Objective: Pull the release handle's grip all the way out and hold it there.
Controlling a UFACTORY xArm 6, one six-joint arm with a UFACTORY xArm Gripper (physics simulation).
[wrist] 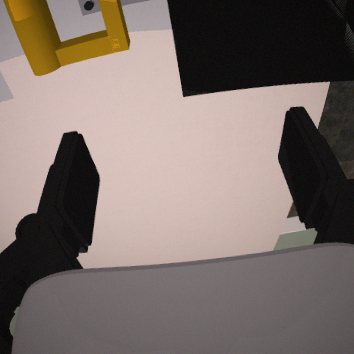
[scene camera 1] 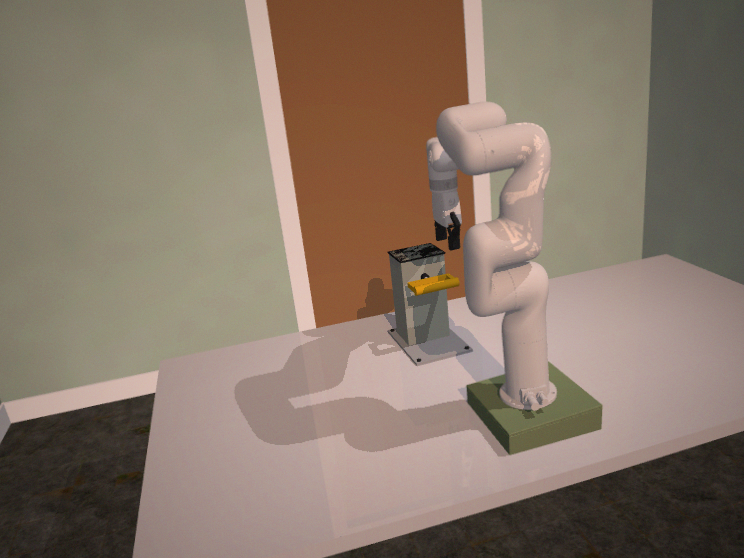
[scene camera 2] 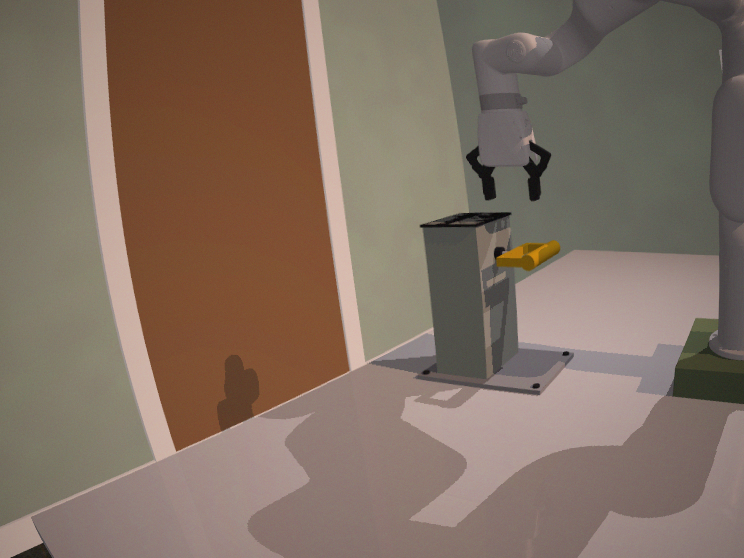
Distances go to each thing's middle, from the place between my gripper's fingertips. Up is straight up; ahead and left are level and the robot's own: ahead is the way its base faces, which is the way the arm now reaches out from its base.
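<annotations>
I am looking at the bolted base plate (scene camera 2: 530,371), and it is 28 cm below my hand and 8 cm to the left of my hand.
</annotations>
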